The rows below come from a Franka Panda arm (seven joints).
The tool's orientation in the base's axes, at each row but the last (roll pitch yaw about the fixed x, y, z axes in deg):
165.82, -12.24, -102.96
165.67, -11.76, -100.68
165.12, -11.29, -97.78
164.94, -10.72, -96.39
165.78, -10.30, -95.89
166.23, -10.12, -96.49
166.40, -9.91, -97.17
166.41, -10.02, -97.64
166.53, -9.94, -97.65
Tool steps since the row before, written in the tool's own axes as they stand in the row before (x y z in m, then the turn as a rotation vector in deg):
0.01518, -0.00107, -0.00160, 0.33, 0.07, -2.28
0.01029, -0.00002, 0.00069, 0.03, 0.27, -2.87
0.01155, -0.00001, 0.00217, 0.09, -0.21, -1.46
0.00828, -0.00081, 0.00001, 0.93, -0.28, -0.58
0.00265, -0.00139, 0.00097, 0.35, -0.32, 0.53
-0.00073, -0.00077, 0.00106, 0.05, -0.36, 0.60
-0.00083, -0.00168, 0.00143, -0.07, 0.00, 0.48
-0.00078, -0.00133, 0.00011, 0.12, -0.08, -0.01
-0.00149, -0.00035, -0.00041, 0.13, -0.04, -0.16
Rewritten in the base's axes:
-0.00187, -0.01451, 0.00448, 0.51, 0.04, 2.25
-0.00204, -0.01001, 0.00144, 0.54, 0.46, 2.79
-0.00213, -0.01156, 0.00020, 0.60, 0.10, 1.35
-0.00014, -0.00821, 0.00132, 0.33, -0.86, 0.65
0.00081, -0.00294, -0.00079, 0.13, -0.47, -0.52
0.00055, 0.00045, -0.00132, 0.19, -0.19, -0.65
0.00135, 0.00034, -0.00190, -0.11, 0.00, -0.47
0.00135, 0.00052, -0.00055, 0.06, -0.13, 0.01
0.00063, 0.00145, 0.00006, 0.06, -0.11, 0.17

